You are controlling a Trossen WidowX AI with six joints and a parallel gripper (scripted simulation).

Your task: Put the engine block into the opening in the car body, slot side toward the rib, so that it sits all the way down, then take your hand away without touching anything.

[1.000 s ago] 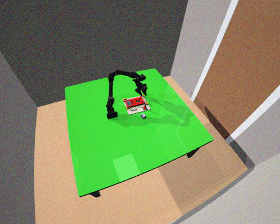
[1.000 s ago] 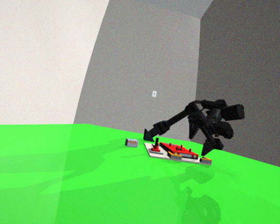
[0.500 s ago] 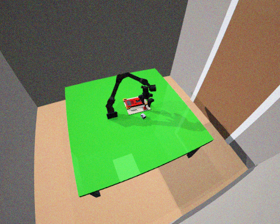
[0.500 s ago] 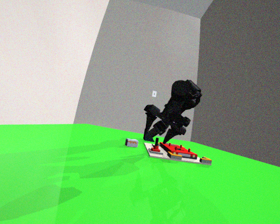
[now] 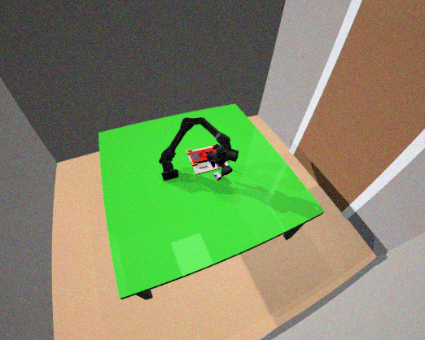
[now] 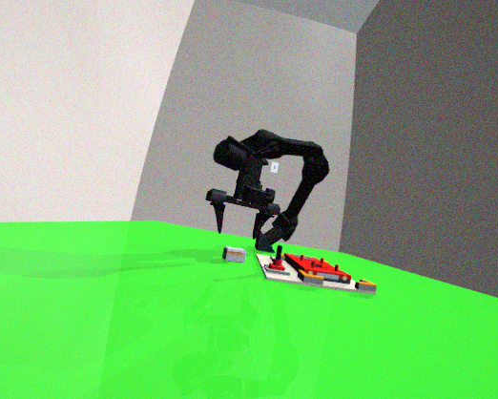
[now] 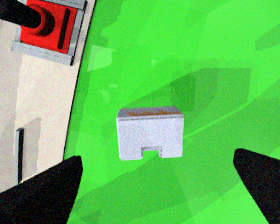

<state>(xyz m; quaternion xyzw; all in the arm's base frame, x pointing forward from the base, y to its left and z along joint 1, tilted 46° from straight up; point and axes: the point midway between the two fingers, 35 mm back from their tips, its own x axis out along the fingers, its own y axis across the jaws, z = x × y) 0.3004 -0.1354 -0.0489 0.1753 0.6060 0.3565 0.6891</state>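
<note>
Right now the engine block is 10 mm behind my gripper tip and 40 mm below it.
</note>
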